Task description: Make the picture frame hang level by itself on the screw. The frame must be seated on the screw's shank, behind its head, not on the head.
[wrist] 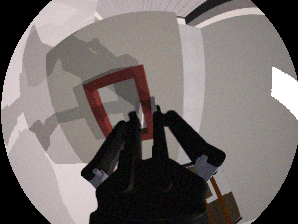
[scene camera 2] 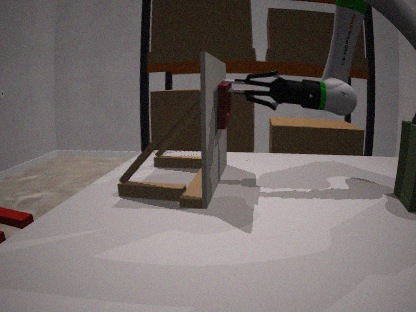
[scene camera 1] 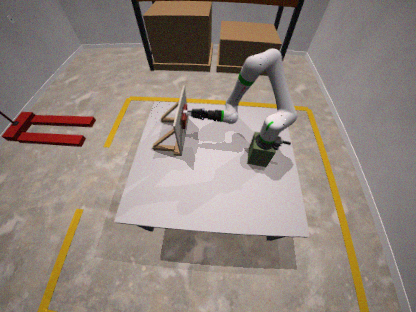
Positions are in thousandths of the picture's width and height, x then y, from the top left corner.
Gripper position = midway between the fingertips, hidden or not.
In view: my gripper (scene camera 2: 537, 274) and a grey wall panel (scene camera 2: 513, 454).
My gripper is seen too in the wrist view (wrist: 495, 462). The grey wall panel also shows in the wrist view (wrist: 398, 190).
